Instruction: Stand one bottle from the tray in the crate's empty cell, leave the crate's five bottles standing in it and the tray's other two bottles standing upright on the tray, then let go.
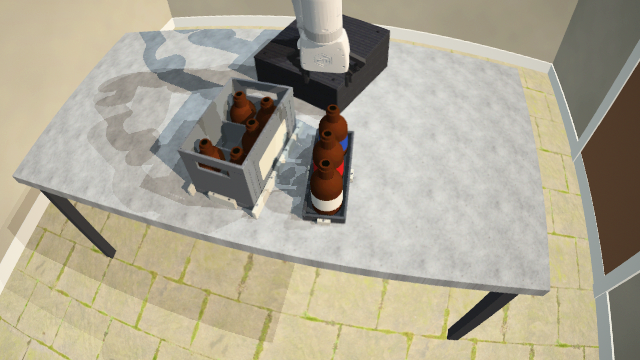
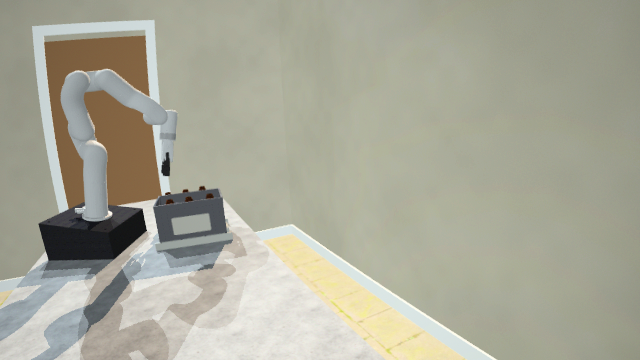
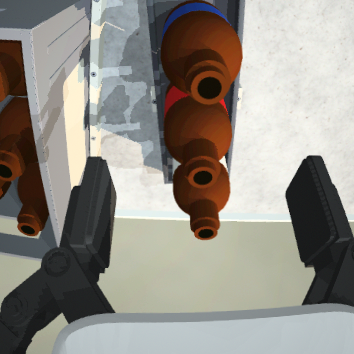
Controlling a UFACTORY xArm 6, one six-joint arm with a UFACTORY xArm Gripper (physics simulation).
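Places are measured from the arm's base along level axes (x ahead, y left, z up), in centimetres.
Pixels of known places: gripper, fingertip midpoint: [image 1: 327,80] [image 2: 165,174] [image 3: 204,174]; arm's base, link origin: [image 2: 97,216].
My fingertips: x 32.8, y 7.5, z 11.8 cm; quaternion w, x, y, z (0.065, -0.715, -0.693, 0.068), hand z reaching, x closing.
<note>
For each thing: its top centre in the pictures, then the offset to it from my fingertips. "pt": a spot on its surface instead. Level surfaces: height alone.
- tray, surface spot: [image 1: 310,217] pt dx +22.1, dy -1.7, dz -23.3 cm
- grey crate, top centre: [image 1: 235,116] [image 2: 188,196] dx +6.1, dy -21.6, dz -7.3 cm
- grey table, surface height: dz -24.8 cm
My gripper [image 1: 327,77] [image 2: 166,175] [image 3: 204,174] is open and empty, raised above bottle height. A tray [image 1: 310,217] [image 3: 159,60] holds three upright brown bottles in a row: the blue-label one [image 1: 333,125] [image 3: 200,45] nearest the robot base, the red-label one [image 1: 327,150] [image 3: 197,130] in the middle, the white-label one [image 1: 326,187] [image 3: 200,192] at the far end. A grey crate [image 1: 210,182] [image 2: 165,225] [image 3: 50,90] stands beside the tray, with several upright brown bottles in it. Its empty cell [image 1: 232,135] is the middle one on the side away from the tray.
The black base block [image 1: 295,82] [image 2: 75,245] of the arm stands close behind the crate and tray. Pale strips [image 1: 265,195] run along the crate's foot. A narrow gap of the grey table [image 1: 425,150] separates crate and tray. The crate walls rise around its bottles.
</note>
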